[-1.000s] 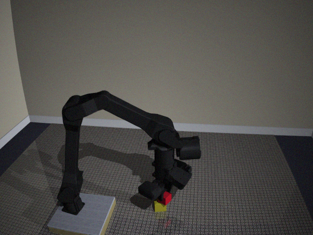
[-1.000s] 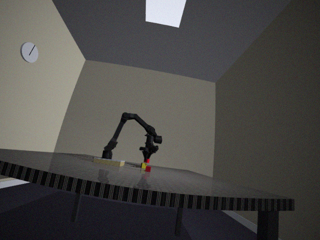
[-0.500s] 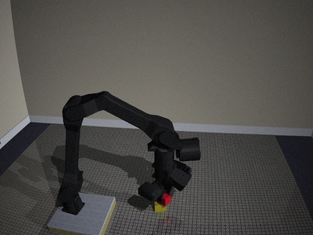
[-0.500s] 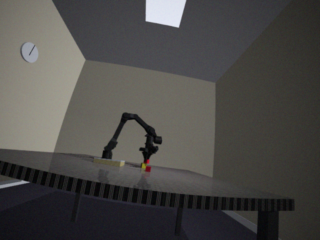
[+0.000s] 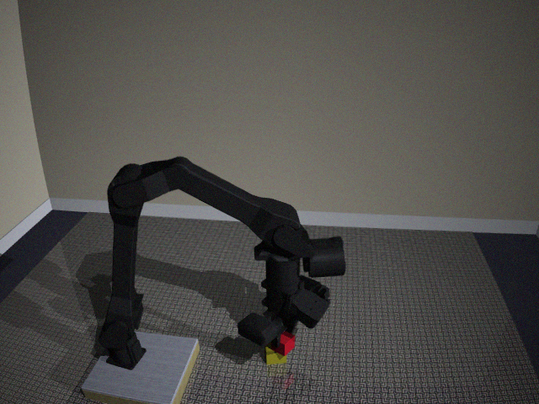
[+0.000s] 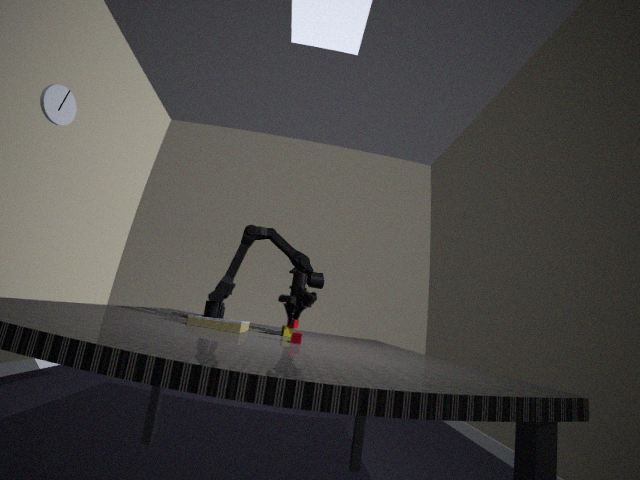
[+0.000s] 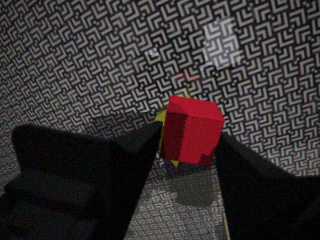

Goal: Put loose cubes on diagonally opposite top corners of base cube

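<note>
Right now my gripper tip is 2 cm past the yellow base cube, 1 cm to the right of it and 4 cm above it.
</note>
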